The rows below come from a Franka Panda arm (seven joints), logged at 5 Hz.
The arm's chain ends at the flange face. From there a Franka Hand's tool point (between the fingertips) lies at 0.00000 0.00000 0.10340 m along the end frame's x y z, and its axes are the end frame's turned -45 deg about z.
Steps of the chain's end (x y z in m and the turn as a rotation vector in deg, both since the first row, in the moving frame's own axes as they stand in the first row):
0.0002, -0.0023, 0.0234, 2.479, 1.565, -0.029
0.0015, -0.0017, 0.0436, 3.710, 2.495, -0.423
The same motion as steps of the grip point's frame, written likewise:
0.0069, -0.0027, 0.0233, 0.646, 2.860, -0.029
0.0102, -0.0017, 0.0433, 0.859, 4.388, -0.423

